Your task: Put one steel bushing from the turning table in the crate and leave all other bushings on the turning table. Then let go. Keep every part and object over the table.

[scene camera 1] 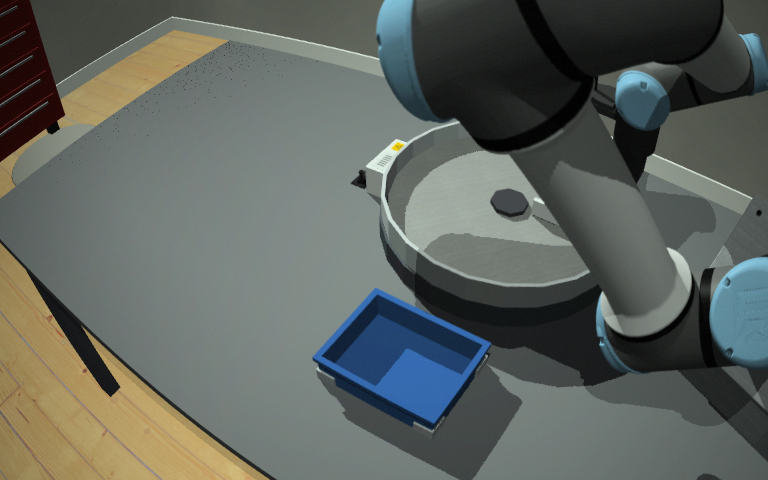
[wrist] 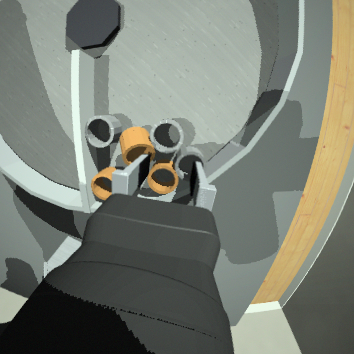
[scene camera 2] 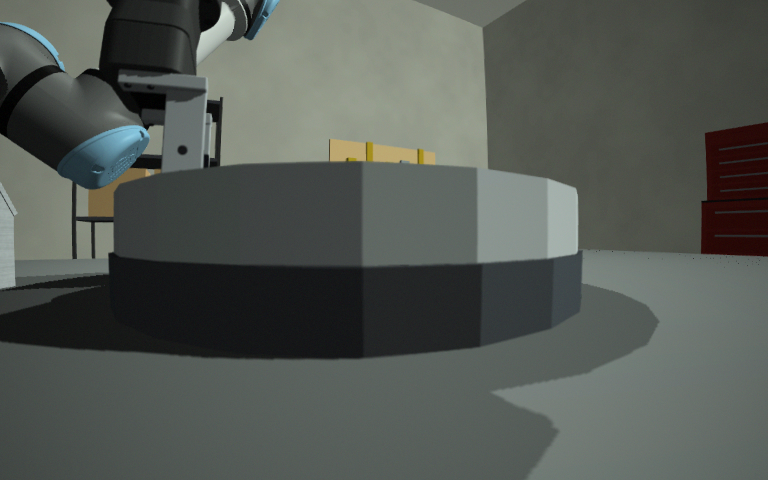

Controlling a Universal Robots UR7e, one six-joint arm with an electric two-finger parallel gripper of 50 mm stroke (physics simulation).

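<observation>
The blue crate stands empty in front of the turning table. In the wrist view three steel bushings show: one near the white bar, one farther right, and one partly hidden by the right finger. Three orange bushings stand among them: one looks tilted, one shows between the fingers, and one is partly behind the left finger. My gripper is open, low at the rim, holding nothing. Scene camera 2 hides its fingertips behind the rim.
A white bar runs from the dark hub to the raised rim, left of the bushings. A white box with a yellow label adjoins the rim. The arm covers the turning table's right side in scene camera 1.
</observation>
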